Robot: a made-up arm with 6 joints.
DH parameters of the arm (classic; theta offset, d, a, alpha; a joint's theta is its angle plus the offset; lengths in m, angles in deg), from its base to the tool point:
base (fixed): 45 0 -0.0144 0
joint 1: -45 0.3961 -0.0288 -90
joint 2: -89.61 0 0.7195 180
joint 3: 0.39 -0.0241 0.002 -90
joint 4: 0 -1.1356 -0.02 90
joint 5: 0 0.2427 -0.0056 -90
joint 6: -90 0.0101 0.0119 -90
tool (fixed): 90 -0.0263 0 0
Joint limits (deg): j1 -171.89..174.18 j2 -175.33..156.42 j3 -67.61..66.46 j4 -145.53..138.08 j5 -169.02..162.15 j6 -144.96..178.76
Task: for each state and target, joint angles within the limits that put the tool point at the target. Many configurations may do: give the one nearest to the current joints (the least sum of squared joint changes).
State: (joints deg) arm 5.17 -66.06 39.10 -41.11 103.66 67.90
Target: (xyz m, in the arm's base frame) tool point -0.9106 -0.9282 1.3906
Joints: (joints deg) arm 37.65 -93.17 33.00 -36.50 103.28 69.26
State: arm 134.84 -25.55 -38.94 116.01 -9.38 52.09
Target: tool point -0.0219 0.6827 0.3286
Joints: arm 88.56 -11.51 -67.20 97.74 -8.55 50.11
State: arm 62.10 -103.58 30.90 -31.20 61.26 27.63
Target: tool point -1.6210 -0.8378 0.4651
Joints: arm 21.43 -113.40 57.46 -31.14 62.62 26.00
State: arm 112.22 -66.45 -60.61 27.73 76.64 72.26
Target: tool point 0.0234 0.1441 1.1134
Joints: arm 124.85 -95.67 -64.86 65.46 75.66 75.67
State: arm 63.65 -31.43 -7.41 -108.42 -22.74 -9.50
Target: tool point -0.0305 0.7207 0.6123
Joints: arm 79.67 -25.29 -36.79 -109.31 -23.20 -8.91
